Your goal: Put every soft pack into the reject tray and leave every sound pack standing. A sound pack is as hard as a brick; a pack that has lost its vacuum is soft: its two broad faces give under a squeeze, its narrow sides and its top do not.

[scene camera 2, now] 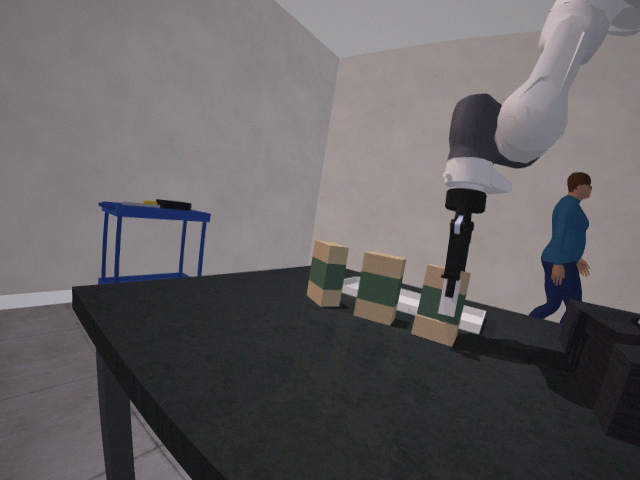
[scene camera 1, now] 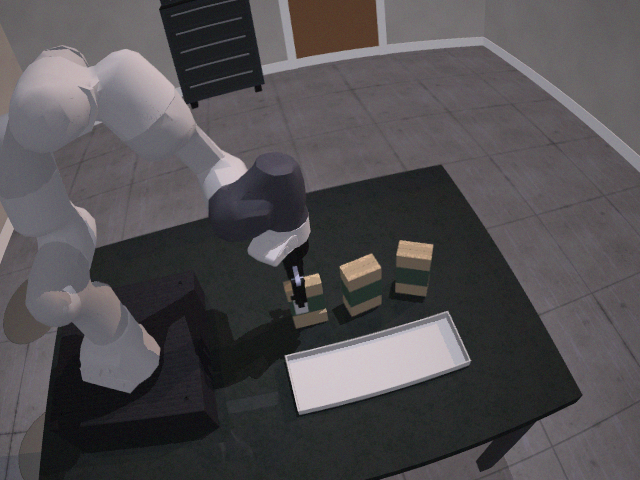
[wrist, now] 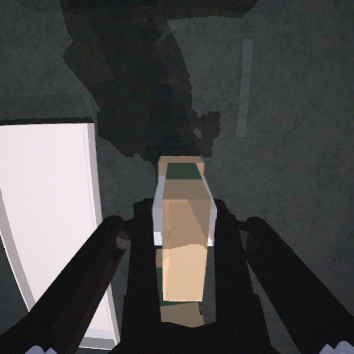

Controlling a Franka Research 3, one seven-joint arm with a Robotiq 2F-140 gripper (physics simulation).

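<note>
The pack nearest the robot base [scene camera 1: 316, 302] [scene camera 2: 435, 330] [wrist: 183, 275] stands upright on the table. My gripper [scene camera 1: 300, 304] [scene camera 2: 448, 302] [wrist: 181, 189] is shut on it, with its light pads pressed on the two broad faces. In the wrist view this pack looks thin between the pads, its broad faces squeezed close together. The middle pack [scene camera 1: 361, 292] [scene camera 2: 379, 287] stands upright beside it, apart from the gripper. The far pack [scene camera 1: 412, 276] [scene camera 2: 326, 273] also stands upright. The long white reject tray [scene camera 1: 377, 369] [scene camera 2: 471, 321] [wrist: 45, 200] holds no pack.
The tray lies alongside the row of packs, close to the held one. The black robot base block [scene camera 1: 155, 408] stands on the table [scene camera 1: 408, 206] at the left in scene camera 1. A blue cart [scene camera 2: 155, 211] and a person [scene camera 2: 566, 232] are beyond the table.
</note>
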